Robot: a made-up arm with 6 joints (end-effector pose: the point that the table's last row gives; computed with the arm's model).
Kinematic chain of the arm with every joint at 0, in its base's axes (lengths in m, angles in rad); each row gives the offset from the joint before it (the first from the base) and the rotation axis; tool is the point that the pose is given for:
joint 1: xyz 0 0 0.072 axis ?
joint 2: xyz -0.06 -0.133 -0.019 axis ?
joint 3: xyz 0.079 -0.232 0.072 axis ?
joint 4: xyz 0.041 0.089 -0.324 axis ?
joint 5: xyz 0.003 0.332 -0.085 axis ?
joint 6: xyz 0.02 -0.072 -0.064 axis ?
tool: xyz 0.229 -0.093 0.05
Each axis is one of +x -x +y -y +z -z.
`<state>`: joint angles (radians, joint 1 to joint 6).
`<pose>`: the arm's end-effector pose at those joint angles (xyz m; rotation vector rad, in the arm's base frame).
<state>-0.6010 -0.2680 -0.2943 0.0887 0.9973 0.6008</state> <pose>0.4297 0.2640 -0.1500 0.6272 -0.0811 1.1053</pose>
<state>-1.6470 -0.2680 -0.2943 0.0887 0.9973 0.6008</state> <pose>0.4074 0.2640 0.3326 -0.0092 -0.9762 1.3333</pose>
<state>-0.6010 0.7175 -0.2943 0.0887 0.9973 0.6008</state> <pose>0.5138 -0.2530 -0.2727 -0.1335 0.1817 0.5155</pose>
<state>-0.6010 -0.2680 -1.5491 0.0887 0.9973 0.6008</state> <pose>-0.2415 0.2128 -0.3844 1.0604 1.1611 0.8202</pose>
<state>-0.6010 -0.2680 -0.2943 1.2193 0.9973 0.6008</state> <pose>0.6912 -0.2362 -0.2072 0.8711 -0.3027 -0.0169</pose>
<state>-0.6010 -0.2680 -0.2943 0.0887 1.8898 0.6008</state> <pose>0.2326 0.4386 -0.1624 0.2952 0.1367 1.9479</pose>
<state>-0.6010 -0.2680 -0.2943 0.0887 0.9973 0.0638</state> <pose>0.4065 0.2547 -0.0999 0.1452 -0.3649 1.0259</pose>
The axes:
joint 1: +y
joint 2: -x
joint 3: -y
joint 4: -z
joint 5: +z
joint 6: +x

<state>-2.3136 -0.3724 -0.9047 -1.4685 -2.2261 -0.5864</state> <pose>0.3895 -0.4693 -0.1109 -0.0040 -1.1555 -0.5844</pose>
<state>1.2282 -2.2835 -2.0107 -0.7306 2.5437 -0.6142</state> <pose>-0.3164 -0.7365 0.1033 -1.2342 2.2478 0.8381</pose>
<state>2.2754 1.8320 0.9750 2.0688 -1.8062 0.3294</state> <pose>-0.3691 -0.0976 -0.3289 -0.6033 -0.4868 -1.6380</pose>
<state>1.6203 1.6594 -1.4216 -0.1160 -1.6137 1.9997</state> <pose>0.0719 -0.0870 0.6302 -0.9924 0.0472 0.0449</pose>
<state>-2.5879 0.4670 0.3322 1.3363 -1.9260 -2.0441</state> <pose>-0.0946 -0.3072 0.4192 1.5276 0.1319 -0.1862</pose>
